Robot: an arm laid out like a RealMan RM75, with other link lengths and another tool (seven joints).
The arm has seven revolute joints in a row. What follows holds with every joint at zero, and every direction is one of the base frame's. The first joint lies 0.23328 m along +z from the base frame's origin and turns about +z. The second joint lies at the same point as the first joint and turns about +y. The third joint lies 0.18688 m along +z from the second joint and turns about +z. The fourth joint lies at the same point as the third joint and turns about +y. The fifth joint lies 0.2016 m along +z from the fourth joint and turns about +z. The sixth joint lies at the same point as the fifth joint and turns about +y. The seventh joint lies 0.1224 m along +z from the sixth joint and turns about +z. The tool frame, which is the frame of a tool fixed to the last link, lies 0.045 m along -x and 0.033 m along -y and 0.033 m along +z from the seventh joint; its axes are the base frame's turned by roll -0.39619, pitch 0 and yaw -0.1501 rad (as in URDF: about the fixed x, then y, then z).
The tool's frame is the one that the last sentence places.
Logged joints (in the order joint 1, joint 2, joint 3, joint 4, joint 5, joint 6, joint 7), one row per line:
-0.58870 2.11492 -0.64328 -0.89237 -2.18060 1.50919 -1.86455
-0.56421 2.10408 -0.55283 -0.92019 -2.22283 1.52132 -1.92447
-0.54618 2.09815 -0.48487 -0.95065 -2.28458 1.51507 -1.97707
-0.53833 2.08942 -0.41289 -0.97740 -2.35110 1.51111 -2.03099
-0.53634 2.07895 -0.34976 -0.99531 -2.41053 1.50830 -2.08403
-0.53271 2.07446 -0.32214 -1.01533 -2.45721 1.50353 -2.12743
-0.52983 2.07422 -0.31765 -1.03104 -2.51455 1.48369 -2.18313
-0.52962 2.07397 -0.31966 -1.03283 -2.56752 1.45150 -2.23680
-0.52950 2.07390 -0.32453 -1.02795 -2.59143 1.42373 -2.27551
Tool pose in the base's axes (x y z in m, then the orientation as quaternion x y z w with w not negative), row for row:
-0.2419 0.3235 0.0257 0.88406 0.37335 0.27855 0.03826
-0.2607 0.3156 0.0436 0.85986 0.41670 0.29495 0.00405
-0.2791 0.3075 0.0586 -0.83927 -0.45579 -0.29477 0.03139
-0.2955 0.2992 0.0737 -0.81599 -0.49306 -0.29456 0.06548
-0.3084 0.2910 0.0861 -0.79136 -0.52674 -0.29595 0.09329
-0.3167 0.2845 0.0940 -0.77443 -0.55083 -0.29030 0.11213
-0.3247 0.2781 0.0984 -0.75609 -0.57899 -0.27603 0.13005
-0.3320 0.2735 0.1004 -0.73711 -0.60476 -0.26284 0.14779
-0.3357 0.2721 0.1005 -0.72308 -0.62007 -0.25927 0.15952
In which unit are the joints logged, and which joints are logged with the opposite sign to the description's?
The joints are logged in radians. Opposite sign: joint 2, joint 3, joint 4, joint 5.
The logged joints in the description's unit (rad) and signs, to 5 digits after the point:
-0.58870 -2.11492 0.64328 0.89237 2.18060 1.50919 -1.86455
-0.56421 -2.10408 0.55283 0.92019 2.22283 1.52132 -1.92447
-0.54618 -2.09815 0.48487 0.95065 2.28458 1.51507 -1.97707
-0.53833 -2.08942 0.41289 0.97740 2.35110 1.51111 -2.03099
-0.53634 -2.07895 0.34976 0.99531 2.41053 1.50830 -2.08403
-0.53271 -2.07446 0.32214 1.01533 2.45721 1.50353 -2.12743
-0.52983 -2.07422 0.31765 1.03104 2.51455 1.48369 -2.18313
-0.52962 -2.07397 0.31966 1.03283 2.56752 1.45150 -2.23680
-0.52950 -2.07390 0.32453 1.02795 2.59143 1.42373 -2.27551

